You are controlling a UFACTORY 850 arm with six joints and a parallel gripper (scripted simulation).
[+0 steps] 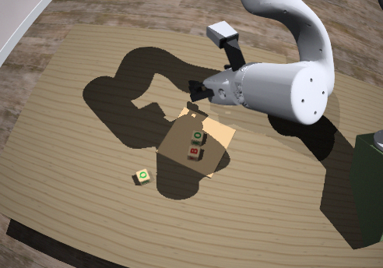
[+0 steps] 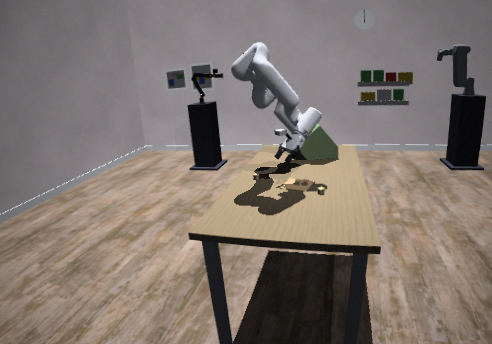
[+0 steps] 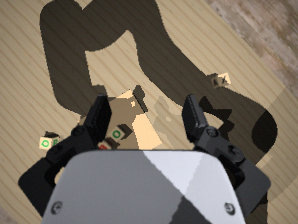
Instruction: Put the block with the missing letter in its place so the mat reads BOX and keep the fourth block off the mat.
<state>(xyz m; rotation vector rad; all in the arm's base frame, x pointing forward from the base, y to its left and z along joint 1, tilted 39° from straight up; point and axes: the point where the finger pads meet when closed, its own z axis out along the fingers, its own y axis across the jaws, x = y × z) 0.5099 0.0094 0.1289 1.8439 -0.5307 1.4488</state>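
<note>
The x block lies 160 mm to the right of my hand, 130 mm below it and 70 mm behind it. Round my hand: tan mat 140 mm below, 80 mm to the left, 10 mm ahead; then green O block 200 mm to the left, 130 mm below, 110 mm ahead.
</note>
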